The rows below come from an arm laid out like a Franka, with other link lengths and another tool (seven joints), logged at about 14 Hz.
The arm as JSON. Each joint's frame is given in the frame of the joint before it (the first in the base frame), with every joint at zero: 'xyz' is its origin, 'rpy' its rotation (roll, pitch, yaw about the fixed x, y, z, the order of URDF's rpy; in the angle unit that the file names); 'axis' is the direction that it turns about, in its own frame. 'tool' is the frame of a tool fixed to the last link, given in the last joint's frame.
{
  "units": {
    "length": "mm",
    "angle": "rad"
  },
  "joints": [
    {
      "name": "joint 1",
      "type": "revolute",
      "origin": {
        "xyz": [
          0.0,
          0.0,
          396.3
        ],
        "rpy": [
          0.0,
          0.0,
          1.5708
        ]
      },
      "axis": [
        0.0,
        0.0,
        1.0
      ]
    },
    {
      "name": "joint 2",
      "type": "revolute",
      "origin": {
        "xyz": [
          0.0,
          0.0,
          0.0
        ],
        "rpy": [
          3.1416,
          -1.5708,
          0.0
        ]
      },
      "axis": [
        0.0,
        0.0,
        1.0
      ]
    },
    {
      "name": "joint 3",
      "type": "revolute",
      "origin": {
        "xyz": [
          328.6,
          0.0,
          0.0
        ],
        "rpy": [
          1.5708,
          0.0,
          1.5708
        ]
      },
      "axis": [
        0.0,
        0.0,
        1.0
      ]
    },
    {
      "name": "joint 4",
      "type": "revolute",
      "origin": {
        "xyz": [
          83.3,
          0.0,
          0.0
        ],
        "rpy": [
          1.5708,
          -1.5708,
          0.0
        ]
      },
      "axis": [
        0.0,
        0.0,
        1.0
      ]
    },
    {
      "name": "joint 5",
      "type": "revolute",
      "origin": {
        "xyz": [
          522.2,
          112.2,
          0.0
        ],
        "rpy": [
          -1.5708,
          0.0,
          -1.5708
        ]
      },
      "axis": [
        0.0,
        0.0,
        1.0
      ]
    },
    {
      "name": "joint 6",
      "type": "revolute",
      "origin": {
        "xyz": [
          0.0,
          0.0,
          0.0
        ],
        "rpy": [
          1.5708,
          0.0,
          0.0
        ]
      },
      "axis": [
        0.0,
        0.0,
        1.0
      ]
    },
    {
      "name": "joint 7",
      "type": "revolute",
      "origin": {
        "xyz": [
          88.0,
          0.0,
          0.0
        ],
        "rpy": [
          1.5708,
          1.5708,
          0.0
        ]
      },
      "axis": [
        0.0,
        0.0,
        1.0
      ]
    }
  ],
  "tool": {
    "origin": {
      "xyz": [
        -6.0,
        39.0,
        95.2
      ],
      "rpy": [
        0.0,
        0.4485,
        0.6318
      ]
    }
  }
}
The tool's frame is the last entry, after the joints.
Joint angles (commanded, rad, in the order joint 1, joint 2, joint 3, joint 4, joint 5, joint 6, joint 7), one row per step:
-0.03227 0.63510 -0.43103 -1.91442 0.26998 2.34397 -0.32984
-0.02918 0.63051 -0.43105 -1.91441 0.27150 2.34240 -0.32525
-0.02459 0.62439 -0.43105 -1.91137 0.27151 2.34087 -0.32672
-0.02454 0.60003 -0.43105 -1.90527 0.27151 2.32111 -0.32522
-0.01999 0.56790 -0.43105 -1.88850 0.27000 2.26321 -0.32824
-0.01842 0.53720 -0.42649 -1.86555 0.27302 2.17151 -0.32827
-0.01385 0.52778 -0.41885 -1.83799 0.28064 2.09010 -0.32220
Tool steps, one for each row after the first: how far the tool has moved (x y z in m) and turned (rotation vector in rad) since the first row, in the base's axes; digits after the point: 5 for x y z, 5 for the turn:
0.00188 0.00197 0.00305 0.00078 -0.00392 -0.00278
0.00614 0.00506 0.00866 0.00061 -0.01152 0.00389
0.01236 0.00566 0.02661 0.00865 -0.02507 0.00248
0.02228 0.01123 0.05151 0.03381 -0.02383 0.01159
0.03043 0.01976 0.07489 0.07980 -0.00037 0.01612
0.03881 0.03215 0.08694 0.12173 0.03072 0.01984

